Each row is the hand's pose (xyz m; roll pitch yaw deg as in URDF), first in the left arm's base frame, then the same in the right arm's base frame.
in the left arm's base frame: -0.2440 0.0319 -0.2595 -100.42 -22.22 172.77
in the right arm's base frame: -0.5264 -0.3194 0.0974 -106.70 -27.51 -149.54
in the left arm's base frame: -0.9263 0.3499 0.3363 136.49 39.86 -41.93
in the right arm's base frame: -1.1852 -0.4777 0.7776 138.71 47.47 -5.35
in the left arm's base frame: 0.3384 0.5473 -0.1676 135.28 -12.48 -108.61
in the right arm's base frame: -0.3332 0.4330 0.1969 128.81 -8.01 -72.41
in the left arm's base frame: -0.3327 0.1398 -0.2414 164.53 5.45 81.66
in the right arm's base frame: -0.6575 -0.2832 0.1342 170.04 -0.04 116.97
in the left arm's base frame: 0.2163 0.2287 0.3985 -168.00 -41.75 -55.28
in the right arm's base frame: -0.1790 0.0788 0.7333 -168.36 -33.98 -20.01
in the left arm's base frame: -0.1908 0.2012 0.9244 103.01 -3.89 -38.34
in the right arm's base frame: -0.4269 -0.2001 1.2844 104.99 3.63 -3.30
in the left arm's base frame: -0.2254 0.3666 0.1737 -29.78 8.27 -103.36
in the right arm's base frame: -0.6455 -0.0536 0.5613 -35.91 13.18 -69.46
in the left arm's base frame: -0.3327 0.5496 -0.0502 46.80 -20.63 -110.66
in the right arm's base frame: -0.8653 0.0434 0.3680 39.97 -16.33 -73.44
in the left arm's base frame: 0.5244 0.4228 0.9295 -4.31 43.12 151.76
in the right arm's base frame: 0.0298 0.3925 1.2553 -8.34 35.99 -175.76
